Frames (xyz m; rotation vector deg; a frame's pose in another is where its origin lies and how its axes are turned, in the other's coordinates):
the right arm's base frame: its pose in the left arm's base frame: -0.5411 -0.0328 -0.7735 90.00 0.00 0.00
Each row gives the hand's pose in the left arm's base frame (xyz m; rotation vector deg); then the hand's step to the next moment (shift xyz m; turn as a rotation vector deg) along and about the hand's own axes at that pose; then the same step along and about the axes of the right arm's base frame.
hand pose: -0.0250 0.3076 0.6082 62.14 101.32 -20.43
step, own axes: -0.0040 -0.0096 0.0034 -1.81 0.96 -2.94
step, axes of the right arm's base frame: -0.0052 -0.0004 0.0096 -0.78 3.14 -1.55
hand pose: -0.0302 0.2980 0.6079 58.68 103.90 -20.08
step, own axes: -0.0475 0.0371 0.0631 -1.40 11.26 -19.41
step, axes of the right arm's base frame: 0.0750 0.0183 0.0407 -2.99 12.64 -18.35
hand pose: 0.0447 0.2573 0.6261 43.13 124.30 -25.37
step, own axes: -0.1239 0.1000 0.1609 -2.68 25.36 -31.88
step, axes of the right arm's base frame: 0.2193 -0.0131 0.0546 -0.31 20.60 -35.25
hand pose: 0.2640 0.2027 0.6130 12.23 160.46 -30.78
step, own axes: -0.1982 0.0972 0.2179 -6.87 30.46 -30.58
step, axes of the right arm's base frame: 0.2606 -0.1678 0.0118 4.99 18.96 -39.06
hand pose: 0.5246 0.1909 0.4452 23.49 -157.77 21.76
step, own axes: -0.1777 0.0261 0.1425 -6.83 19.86 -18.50
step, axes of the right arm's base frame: 0.1122 -0.1987 -0.0222 4.97 10.22 -25.58
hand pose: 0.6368 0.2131 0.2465 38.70 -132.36 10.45
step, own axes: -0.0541 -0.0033 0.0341 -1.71 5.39 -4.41
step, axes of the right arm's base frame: 0.0142 -0.0618 -0.0091 0.90 2.42 -6.69
